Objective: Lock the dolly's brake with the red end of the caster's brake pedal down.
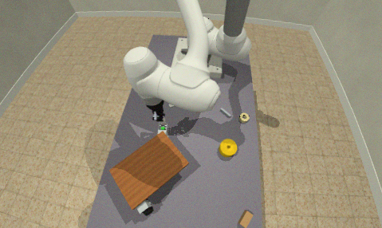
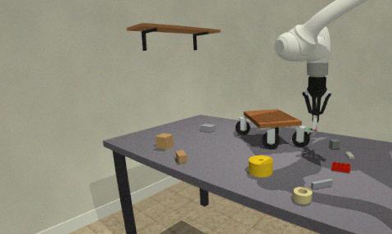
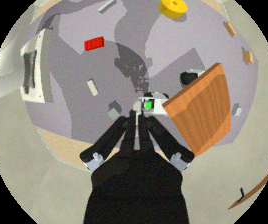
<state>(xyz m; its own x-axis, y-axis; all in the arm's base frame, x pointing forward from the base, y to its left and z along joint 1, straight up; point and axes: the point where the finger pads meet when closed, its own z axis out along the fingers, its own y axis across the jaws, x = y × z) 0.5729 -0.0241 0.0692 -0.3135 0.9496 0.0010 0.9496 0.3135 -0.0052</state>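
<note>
My gripper is now 1 cm short of the brake pedal and 4 cm above it. From my hand the other things lie so: grey bar: 21 cm behind, 30 cm to the left, 12 cm below; then yellow cylinder: 1 cm ahead, 36 cm to the left, 10 cm below; then red brick: 19 cm behind, 14 cm to the left, 11 cm below.
</note>
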